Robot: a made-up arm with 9 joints. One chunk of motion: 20 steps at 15 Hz.
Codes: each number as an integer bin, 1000 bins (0 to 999) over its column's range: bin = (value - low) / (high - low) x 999, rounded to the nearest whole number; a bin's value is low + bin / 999 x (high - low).
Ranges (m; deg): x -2.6..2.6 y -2.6..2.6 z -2.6..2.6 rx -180..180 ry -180..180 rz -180..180
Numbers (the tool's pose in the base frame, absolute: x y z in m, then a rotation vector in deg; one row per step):
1: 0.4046 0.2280 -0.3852 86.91 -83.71 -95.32
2: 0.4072 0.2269 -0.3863 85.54 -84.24 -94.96
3: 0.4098 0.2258 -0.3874 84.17 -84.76 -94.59
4: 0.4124 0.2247 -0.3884 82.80 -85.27 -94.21
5: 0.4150 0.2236 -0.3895 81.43 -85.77 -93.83
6: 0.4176 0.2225 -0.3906 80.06 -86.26 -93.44
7: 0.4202 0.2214 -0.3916 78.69 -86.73 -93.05
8: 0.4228 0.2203 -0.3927 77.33 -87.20 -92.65
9: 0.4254 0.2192 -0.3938 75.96 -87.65 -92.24
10: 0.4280 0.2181 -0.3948 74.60 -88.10 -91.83
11: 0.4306 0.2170 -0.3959 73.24 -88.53 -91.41
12: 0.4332 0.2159 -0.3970 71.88 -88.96 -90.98
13: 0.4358 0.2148 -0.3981 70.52 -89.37 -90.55
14: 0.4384 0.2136 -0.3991 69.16 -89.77 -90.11
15: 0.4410 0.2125 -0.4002 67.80 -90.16 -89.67
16: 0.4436 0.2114 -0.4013 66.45 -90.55 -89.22
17: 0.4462 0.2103 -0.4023 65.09 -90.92 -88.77
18: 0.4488 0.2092 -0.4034 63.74 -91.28 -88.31
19: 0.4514 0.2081 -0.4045 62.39 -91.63 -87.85
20: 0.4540 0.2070 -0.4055 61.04 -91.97 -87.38
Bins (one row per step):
1: 577 543 425 741 267 235
2: 578 543 425 737 266 236
3: 578 543 425 733 264 237
4: 579 543 425 729 263 238
5: 579 542 425 725 261 239
6: 580 542 424 722 260 240
7: 580 542 424 718 259 241
8: 581 542 424 714 258 242
9: 581 542 424 710 256 244
10: 582 541 424 707 255 245
11: 582 541 423 703 254 246
12: 583 541 423 699 253 247
13: 583 541 423 695 251 248
14: 584 541 423 691 250 249
15: 584 540 423 688 249 251
16: 585 540 422 684 248 252
17: 585 540 422 680 247 253
18: 586 540 422 676 246 254
19: 586 539 422 673 245 256
20: 587 539 422 669 244 257

